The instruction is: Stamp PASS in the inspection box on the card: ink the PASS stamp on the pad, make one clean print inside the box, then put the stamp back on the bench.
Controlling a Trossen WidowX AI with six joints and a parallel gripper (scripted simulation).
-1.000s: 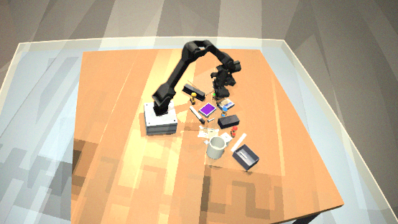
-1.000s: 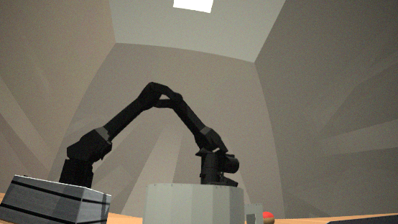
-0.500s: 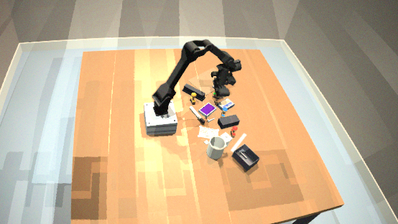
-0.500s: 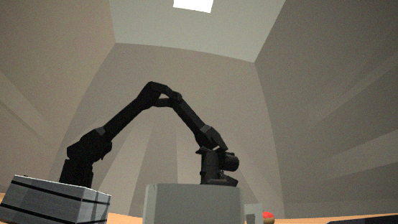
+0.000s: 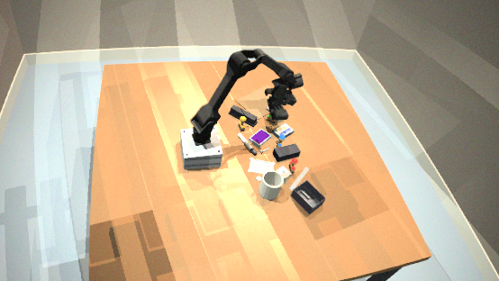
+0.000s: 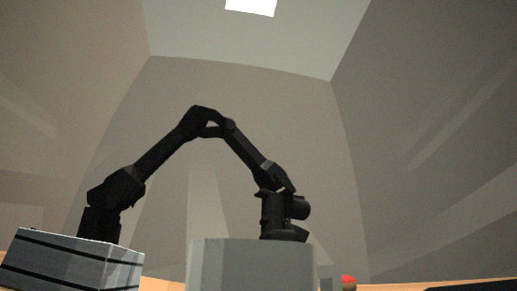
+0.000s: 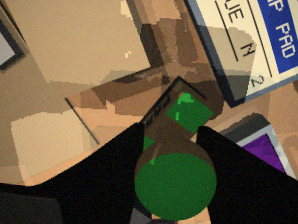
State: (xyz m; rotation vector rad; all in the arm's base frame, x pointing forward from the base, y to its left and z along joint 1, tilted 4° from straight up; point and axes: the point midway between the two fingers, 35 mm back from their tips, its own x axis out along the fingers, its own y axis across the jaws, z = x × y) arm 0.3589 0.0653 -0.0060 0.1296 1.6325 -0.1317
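My gripper tip is now 8 cm past the purple ink pad, 6 cm to the left of it and 6 cm above it. The rest, counted from my gripper tip: green-knobbed stamp right at my gripper tip; then yellow-knobbed stamp 14 cm behind, 2 cm to the left, 4 cm below; then brown box 5 cm ahead, 4 cm to the left, 4 cm below.
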